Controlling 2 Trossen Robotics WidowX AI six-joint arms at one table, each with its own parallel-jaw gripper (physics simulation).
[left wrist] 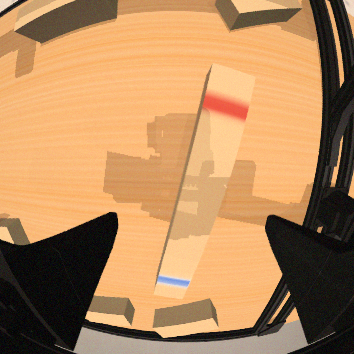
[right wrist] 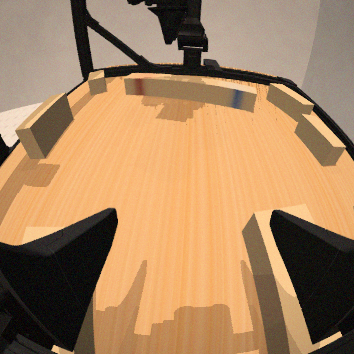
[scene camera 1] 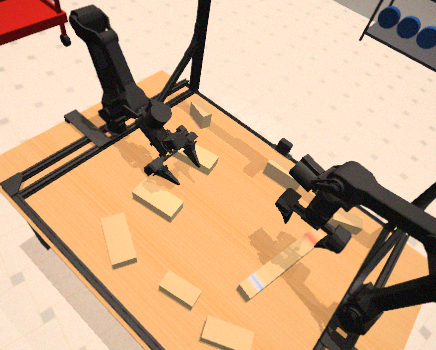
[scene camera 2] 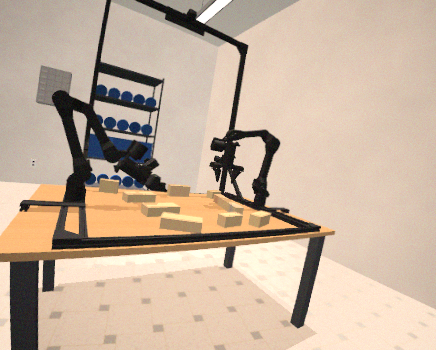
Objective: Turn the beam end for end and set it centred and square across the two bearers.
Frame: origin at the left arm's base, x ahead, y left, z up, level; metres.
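Seen in the pictures: left gripper, between the fingertips: (left wrist: 194, 222) (right wrist: 170, 41) (scene camera 1: 300, 234) (scene camera 2: 224, 182); right gripper, between the fingertips: (right wrist: 196, 217) (scene camera 1: 189, 175) (scene camera 2: 162, 189); left arm's base, origin of its link: (left wrist: 330, 206) (right wrist: 191, 66) (scene camera 1: 349, 321) (scene camera 2: 259, 205); right arm's base, origin of its link: (scene camera 1: 116, 127) (scene camera 2: 74, 200).
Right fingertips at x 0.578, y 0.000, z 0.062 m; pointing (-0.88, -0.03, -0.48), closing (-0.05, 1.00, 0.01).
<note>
Offsets run from my right fingertips to a thing's top centre.
The beam @(dx -0.357, dy -0.009, dz -0.037 m) (scene camera 1: 272, 265) (scene camera 2: 227, 202) (left wrist: 220, 145) (right wrist: 185, 89) lies flat on the table, its red-banded end toward the upper right in scene camera 1 and its blue-banded end toward the lower left. My left gripper (scene camera 1: 301, 233) (scene camera 2: 225, 182) (left wrist: 194, 222) is open and empty above the table near the red end. My right gripper (scene camera 1: 189, 175) (right wrist: 196, 217) is open and empty, low between two roughly parallel blocks @(dx +0.031, dy +0.097, dz -0.043 m) (scene camera 1: 157, 200) @(dx +0.069, dy -0.109, dz -0.043 m) (scene camera 1: 204, 160) (scene camera 2: 160, 208) (scene camera 2: 139, 196) that may be the bearers. Nothing lies across them. The right fingers partly hide both blocks in the right wrist view.
Several other pale blocks stand around: one @(dx +0.011, dy +0.259, dz -0.043 m) (scene camera 1: 119, 240) beside the possible bearers, two @(dx -0.202, dy +0.243, dz -0.037 m) (scene camera 1: 180, 290) @(dx -0.359, dy +0.246, dz -0.034 m) (scene camera 1: 227, 332) toward the bottom, one @(dx +0.188, dy -0.262, dz -0.018 m) (scene camera 1: 201, 115) at the back, and two @(dx -0.189, dy -0.261, dz -0.018 m) (scene camera 1: 281, 172) @(dx -0.431, dy -0.265, dz -0.037 m) (scene camera 1: 347, 224) along the far edge. A black frame (scene camera 2: 190, 237) borders the table.
</note>
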